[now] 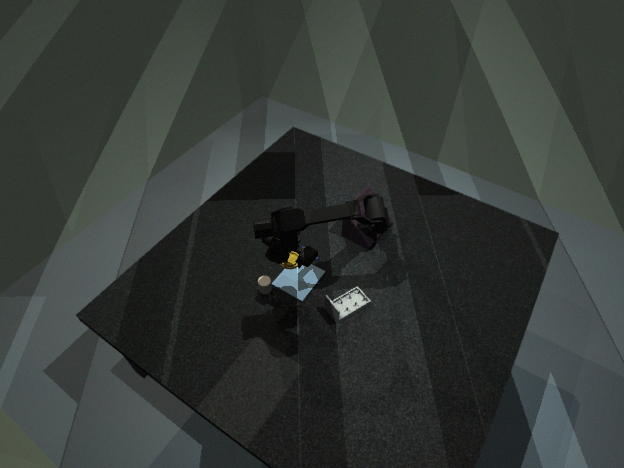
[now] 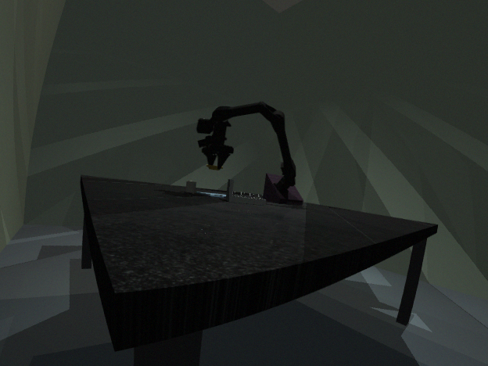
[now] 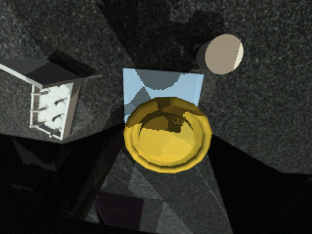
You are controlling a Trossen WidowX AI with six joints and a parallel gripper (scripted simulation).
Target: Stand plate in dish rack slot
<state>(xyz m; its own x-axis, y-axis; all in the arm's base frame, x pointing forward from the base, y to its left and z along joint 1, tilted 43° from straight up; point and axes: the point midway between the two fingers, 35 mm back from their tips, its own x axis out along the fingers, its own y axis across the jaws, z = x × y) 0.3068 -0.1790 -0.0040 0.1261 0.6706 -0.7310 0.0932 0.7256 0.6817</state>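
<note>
The white dish rack lies 220 mm to the left of my gripper tip, 90 mm below it and 10 mm behind it. The rest, counted from my gripper tip: light blue mat (110 mm below, 30 mm behind, 10 mm to the left); beige cup (90 mm below, 70 mm ahead, 60 mm to the right); yellow plate (10 mm above).
</note>
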